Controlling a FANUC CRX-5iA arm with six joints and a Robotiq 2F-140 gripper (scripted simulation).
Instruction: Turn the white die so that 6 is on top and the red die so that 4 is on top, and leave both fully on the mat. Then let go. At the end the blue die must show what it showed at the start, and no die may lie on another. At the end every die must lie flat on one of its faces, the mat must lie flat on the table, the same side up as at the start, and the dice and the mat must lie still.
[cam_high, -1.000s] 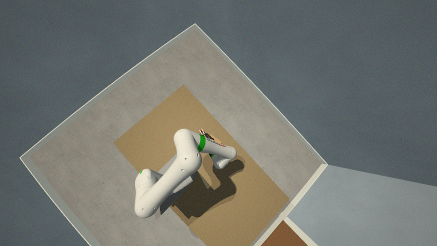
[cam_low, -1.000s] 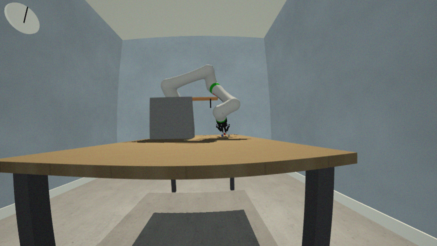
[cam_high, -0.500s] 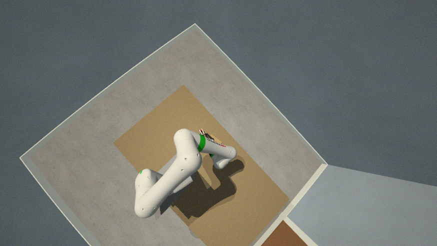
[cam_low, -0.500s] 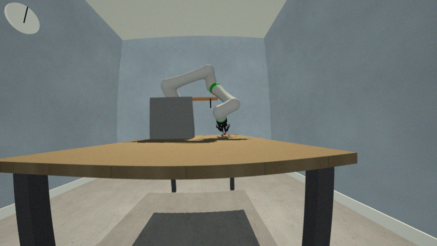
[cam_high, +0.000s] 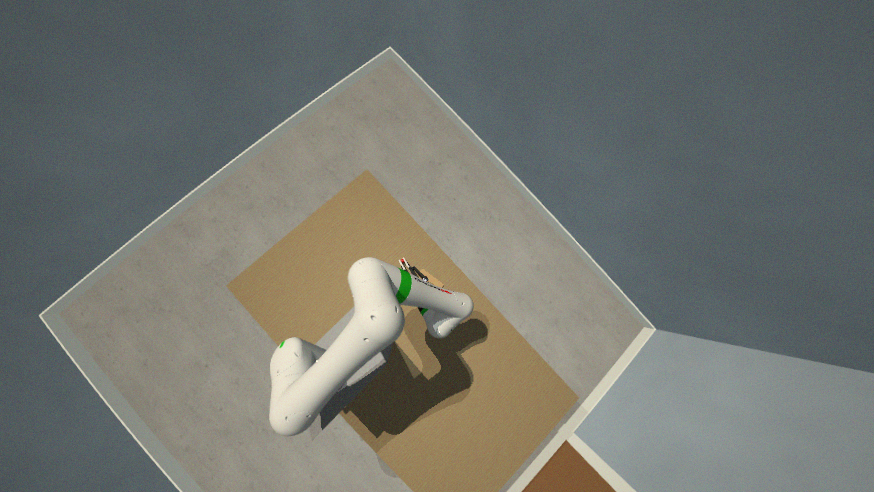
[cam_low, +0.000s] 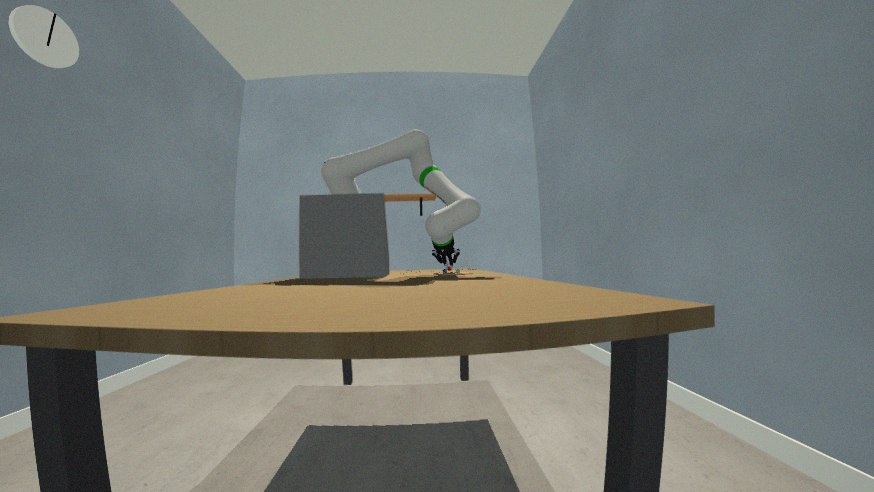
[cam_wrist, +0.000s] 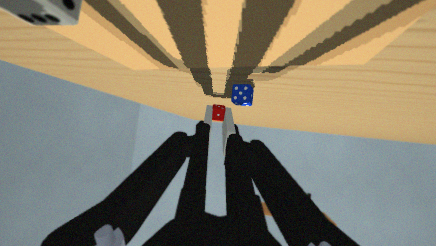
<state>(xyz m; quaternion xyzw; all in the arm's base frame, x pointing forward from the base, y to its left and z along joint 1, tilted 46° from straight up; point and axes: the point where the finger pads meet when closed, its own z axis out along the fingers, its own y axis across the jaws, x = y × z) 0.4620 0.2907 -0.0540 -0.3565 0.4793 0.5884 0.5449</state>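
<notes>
Right now my hand is 20 mm past the blue die, 40 mm to the left of it and 30 mm above it. From my hand the other things lie so: white die: 30 mm ahead, 150 mm to the right, 30 mm below; then red die: 20 mm to the left, 20 mm below; then tan mat: 10 mm ahead, 150 mm to the right, 40 mm below.
</notes>
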